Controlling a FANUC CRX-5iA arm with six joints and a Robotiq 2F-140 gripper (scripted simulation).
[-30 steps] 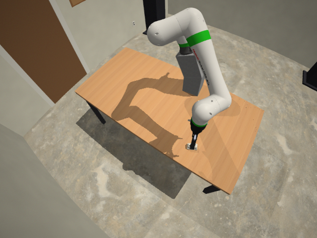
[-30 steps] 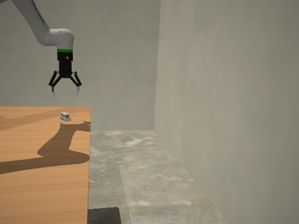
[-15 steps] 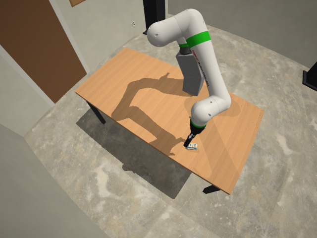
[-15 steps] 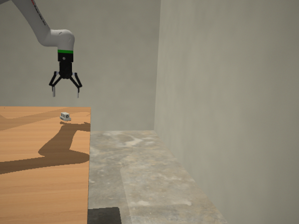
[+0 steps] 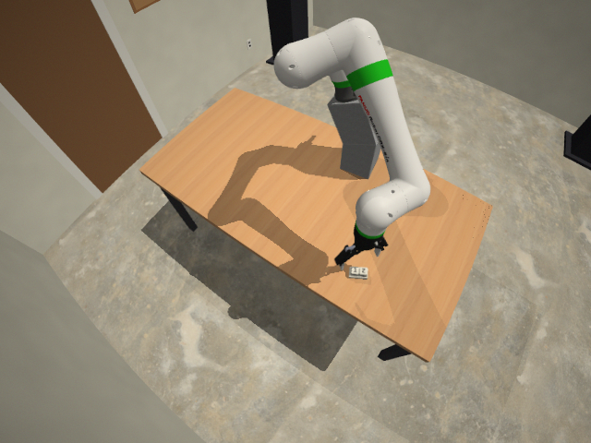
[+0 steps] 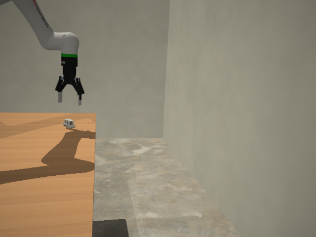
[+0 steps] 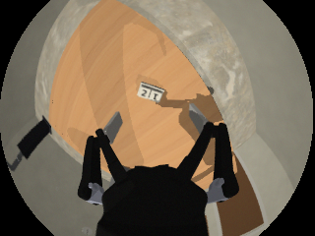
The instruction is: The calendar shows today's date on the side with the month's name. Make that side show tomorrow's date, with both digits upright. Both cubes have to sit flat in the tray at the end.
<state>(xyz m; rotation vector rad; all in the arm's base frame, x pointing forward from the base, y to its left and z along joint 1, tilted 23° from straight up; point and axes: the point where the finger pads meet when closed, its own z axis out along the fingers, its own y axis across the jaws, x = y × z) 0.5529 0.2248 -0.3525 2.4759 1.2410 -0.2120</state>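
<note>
The white date cube is 13 cm below my hand. The rest, counted from my hand: calendar tray 1 cm behind, 2 cm to the left, 15 cm below.
</note>
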